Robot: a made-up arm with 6 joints.
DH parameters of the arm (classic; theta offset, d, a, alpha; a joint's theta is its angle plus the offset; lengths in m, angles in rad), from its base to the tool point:
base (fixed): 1.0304 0 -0.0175 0
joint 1: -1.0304 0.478 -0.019 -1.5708
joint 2: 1.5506 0 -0.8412 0
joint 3: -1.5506 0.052 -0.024 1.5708
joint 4: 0 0.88 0.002 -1.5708
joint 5: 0 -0.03 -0.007 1.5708
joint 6: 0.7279 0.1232 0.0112 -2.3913
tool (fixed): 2.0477 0.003 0 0
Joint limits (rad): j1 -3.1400..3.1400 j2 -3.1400..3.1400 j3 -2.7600..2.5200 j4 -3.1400..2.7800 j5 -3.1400..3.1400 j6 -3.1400..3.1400
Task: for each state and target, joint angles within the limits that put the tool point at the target. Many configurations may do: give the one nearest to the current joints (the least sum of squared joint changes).
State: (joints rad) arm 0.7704 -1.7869 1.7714 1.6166 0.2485 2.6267
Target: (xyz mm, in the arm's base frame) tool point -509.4 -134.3 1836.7
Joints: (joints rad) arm 0.3849 -1.0669 1.3163 1.6526 0.3130 2.6240
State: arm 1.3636 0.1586 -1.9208 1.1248 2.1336 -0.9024
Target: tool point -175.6 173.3 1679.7
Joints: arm 1.6955 0.9387 -1.5575 1.2184 2.0599 -0.8989
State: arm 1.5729 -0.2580 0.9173 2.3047 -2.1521 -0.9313
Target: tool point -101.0 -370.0 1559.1
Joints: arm 1.3494 -1.0767 1.5208 2.3829 -2.3083 -0.9417
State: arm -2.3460 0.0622 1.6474 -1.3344 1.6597 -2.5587
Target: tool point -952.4 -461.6 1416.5
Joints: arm -2.6263 0.2325 1.2553 -1.3901 1.5597 -2.5677
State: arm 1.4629 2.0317 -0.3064 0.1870 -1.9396 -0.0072
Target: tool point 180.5 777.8 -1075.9
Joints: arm 1.3242 2.6827 0.0980 0.1867 -1.2985 -0.0533
